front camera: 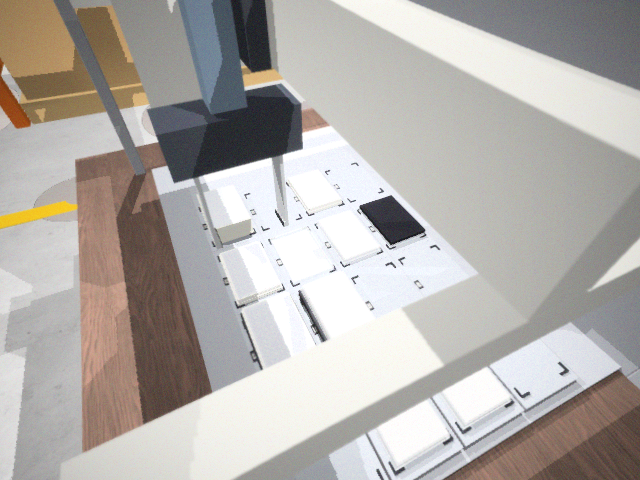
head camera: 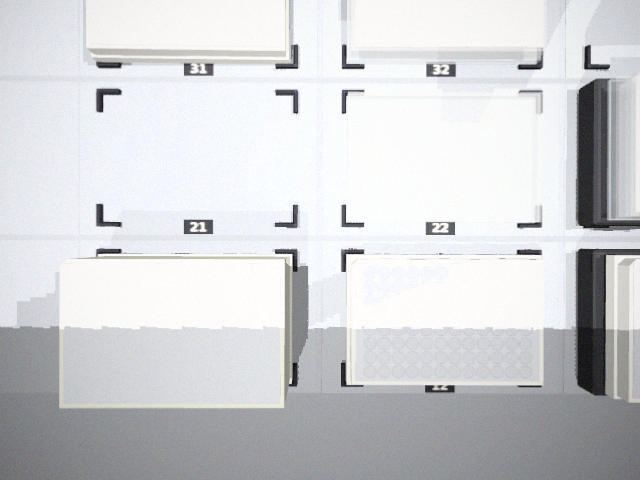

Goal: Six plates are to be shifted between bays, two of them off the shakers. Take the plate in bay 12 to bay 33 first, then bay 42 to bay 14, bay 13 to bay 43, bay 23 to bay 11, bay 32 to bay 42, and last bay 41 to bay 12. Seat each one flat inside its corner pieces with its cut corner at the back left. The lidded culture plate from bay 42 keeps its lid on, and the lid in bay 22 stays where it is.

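Pixels of known places: gripper, fingertip midpoint: (front camera: pixel 250 229); robot's base at its link origin: (front camera: pixel 200 208).
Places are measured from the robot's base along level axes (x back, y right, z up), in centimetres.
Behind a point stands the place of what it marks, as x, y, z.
My gripper (front camera: pixel 252 235) @(-27.6, -5.1, 15.6) is open and empty, jaws down over the bay 11 and 12 side; it does not show in the head view. The bay 12 plate (front camera: pixel 250 271) @(-23.7, -4.3, 1.4) (head camera: pixel 444 320) @(-22.6, -4.4, 1.4) sits within its corner pieces. A dark lidded plate (front camera: pixel 392 217) @(-23.0, -36.6, 1.6) is in bay 42. White plates stand in bay 13 (front camera: pixel 279 325) @(-38.0, -4.7, 3.6) (head camera: pixel 622 330) @(-32.4, -4.3, 3.2) and bay 23 (front camera: pixel 336 304) @(-38.5, -14.7, 3.7) (head camera: pixel 626 155) @(-32.4, -14.5, 3.3), both on dark shakers. The bay 32 plate (front camera: pixel 348 235) @(-23.4, -25.5, 1.4) (head camera: pixel 444 25) @(-22.5, -23.2, 1.4) is white. The lid (front camera: pixel 302 253) @(-23.3, -15.1, 0.8) (head camera: pixel 442 160) @(-22.6, -14.8, 0.8) lies in bay 22. Bays 33, 43 and 41 hold no plate.
A tall white block (front camera: pixel 227 211) @(-8.6, -4.7, 4.2) (head camera: pixel 173 330) @(-6.5, -4.5, 4.2) stands in bay 11. A plate (front camera: pixel 315 191) @(-7.5, -25.5, 1.5) (head camera: pixel 186 25) @(-6.2, -23.0, 1.6) is in bay 31. Two more plates (front camera: pixel 413 434) @(-59.8, -14.7, 2.9) (front camera: pixel 475 395) @(-59.5, -25.4, 2.9) stand at the near end. A pale frame beam (front camera: pixel 310 382) @(-61.9, 0.1, 40.0) crosses the front view and hides part of the deck.
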